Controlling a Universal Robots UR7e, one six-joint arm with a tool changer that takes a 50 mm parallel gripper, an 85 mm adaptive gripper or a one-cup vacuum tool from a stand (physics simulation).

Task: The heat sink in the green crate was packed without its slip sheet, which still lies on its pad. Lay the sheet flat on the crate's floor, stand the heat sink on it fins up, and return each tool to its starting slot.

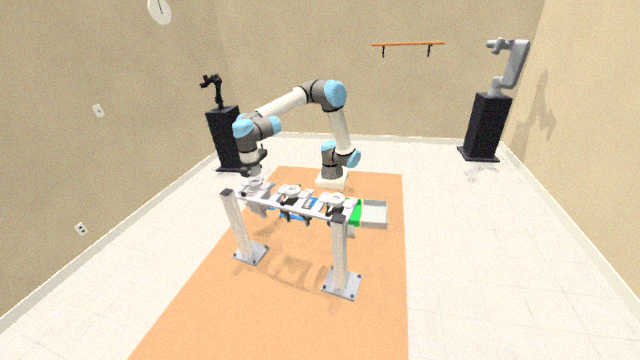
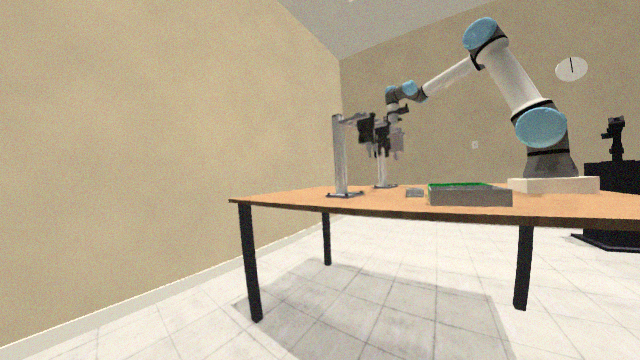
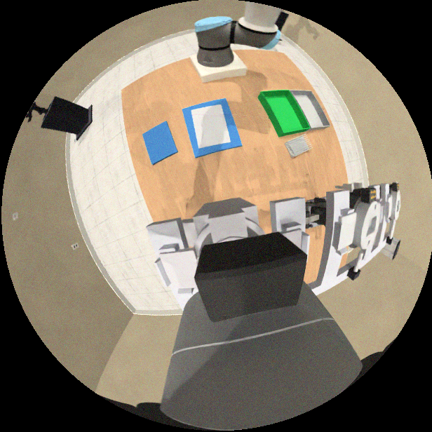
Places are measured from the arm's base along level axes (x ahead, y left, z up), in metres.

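Pixels of known places: end effector, tool point: [image 2: 393, 122]; arm's base, origin of the base link: [image 1: 332, 173] [image 2: 549, 177].
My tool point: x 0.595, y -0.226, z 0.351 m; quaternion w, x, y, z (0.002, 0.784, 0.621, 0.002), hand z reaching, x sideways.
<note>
Ahead of a thing's pixels: the offset from my tool point to its top centre. "spot": to the spot under its first point.
The arm's flange end [image 1: 251, 171] [image 2: 394, 118] is at or just above the pale grey tool @(0.002 m back, 0.013 m right, 0.036 m down) [image 1: 257, 207] [image 2: 397, 140] in the leftmost slot; the coupling is hidden. That tool looks like the vacuum tool. A black gripper [image 1: 297, 219] hangs in the middle slot; its grip state is unclear. The green crate @(0.246 m back, 0.434 m left, 0.358 m down) [image 3: 285, 112] [image 1: 356, 212] shows a bare green floor. The heat sink @(0.103 m back, 0.358 m left, 0.371 m down) [image 3: 298, 146] [image 2: 414, 192] lies on the table beside it, with ridges showing. A white rectangle [image 3: 220, 125] lies inside a blue border, and a plain blue panel [image 3: 160, 142] lies left; I cannot tell which is the slip sheet.
The tool stand's post @(spot: 0.228 m ahead, 0.375 m left, 0.177 m down) [image 1: 339, 255] [image 2: 340, 155] rises at one end of its rail. A black tool @(0.078 m ahead, 0.350 m left, 0.036 m down) [image 2: 366, 129] hangs in the slot at that end. A grey tray [image 3: 311, 109] [image 1: 374, 214] adjoins the green crate. The robot's base plate [image 3: 225, 73] [image 2: 552, 185] is beyond them.
</note>
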